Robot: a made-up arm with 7 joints.
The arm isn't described. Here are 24 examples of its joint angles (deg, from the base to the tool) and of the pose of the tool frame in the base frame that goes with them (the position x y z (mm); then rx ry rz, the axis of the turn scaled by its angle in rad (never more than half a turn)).
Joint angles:
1: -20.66 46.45 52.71 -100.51 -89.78 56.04 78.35
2: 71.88 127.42 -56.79 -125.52 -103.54 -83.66 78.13
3: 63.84 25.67 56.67 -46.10 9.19 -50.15 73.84
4: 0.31 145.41 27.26 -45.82 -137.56 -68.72 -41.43
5: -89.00 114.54 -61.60 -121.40 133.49 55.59 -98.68
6: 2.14 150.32 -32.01 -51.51 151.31 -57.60 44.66
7: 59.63 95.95 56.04 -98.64 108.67 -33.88 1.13
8: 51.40 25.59 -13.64 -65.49 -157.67 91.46 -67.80
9: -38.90 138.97 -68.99 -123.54 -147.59 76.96 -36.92
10: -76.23 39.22 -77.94 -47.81 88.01 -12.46 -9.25
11: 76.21 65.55 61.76 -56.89 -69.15 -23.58 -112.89
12: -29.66 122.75 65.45 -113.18 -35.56 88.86 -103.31
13: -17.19 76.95 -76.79 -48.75 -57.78 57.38 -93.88
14: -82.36 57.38 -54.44 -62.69 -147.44 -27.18 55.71
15: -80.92 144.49 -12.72 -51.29 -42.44 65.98 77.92
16: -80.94 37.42 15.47 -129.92 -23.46 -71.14 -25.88
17: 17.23 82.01 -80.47 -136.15 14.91 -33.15 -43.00
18: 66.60 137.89 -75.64 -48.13 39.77 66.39 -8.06
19: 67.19 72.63 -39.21 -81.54 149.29 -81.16 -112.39
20: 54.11 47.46 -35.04 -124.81 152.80 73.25 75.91
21: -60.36 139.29 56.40 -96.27 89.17 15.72 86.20
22: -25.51 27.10 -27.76 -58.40 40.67 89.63 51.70
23: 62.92 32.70 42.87 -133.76 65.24 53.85 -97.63
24: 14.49 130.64 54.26 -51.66 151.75 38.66 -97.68
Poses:
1: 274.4 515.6 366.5 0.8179 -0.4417 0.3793
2: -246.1 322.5 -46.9 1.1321 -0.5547 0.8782
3: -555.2 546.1 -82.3 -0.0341 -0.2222 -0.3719
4: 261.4 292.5 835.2 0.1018 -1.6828 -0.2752
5: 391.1 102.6 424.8 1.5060 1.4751 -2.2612
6: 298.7 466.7 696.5 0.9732 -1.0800 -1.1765
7: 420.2 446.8 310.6 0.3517 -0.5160 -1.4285
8: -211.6 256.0 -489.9 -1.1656 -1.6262 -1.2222
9: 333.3 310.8 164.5 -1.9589 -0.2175 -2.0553
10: 815.5 -31.0 80.9 0.2600 0.1578 -2.0175
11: -153.5 784.7 225.7 -0.5772 -1.3334 0.0197
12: -145.5 -37.2 669.1 0.0332 1.2188 1.2205
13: 324.3 602.2 -242.7 -0.5573 -1.3589 -0.8264
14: 754.8 79.3 337.8 2.2596 2.1277 -0.0523
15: -317.8 383.1 766.1 0.8936 -0.6918 1.0701
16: 97.6 31.4 566.0 -2.6020 1.3619 -1.0237
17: -10.8 -8.3 -256.7 0.5962 0.2174 -2.8406
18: 75.4 761.7 350.7 0.2013 -2.2465 -1.5009
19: -365.8 454.2 -304.5 -0.1213 2.1990 -0.0283
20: 8.5 7.1 -325.4 2.3406 0.0862 -0.9431
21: -409.6 -87.3 674.7 0.8059 -1.1545 -2.6384
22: 620.9 130.1 -320.7 -1.5548 0.9443 -0.5006
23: 79.9 427.7 -1.3 0.3677 1.8626 -1.6788
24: 321.9 327.2 762.8 1.2504 0.5800 -1.4204
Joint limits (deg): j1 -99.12..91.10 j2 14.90..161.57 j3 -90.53..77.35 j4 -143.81..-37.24 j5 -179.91..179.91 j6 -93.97..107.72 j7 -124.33..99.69
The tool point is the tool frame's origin. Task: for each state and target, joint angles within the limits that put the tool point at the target. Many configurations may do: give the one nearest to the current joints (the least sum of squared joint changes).
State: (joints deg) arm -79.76 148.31 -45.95 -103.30 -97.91 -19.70 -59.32
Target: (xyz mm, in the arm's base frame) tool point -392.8 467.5 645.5
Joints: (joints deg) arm -92.17 161.16 -41.26 -52.84 -99.86 -18.74 -59.32
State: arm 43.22 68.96 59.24 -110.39 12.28 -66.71 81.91
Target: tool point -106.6 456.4 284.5
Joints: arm 71.12 27.07 77.35 -122.97 19.78 -73.41 84.04
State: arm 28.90 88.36 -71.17 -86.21 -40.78 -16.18 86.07
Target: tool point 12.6 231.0 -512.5
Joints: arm 15.83 61.79 -69.20 -77.12 -40.11 -12.12 86.42
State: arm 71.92 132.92 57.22 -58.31 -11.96 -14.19 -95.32
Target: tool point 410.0 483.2 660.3
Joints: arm 49.03 127.45 71.12 -40.25 -10.98 -12.52 -96.55
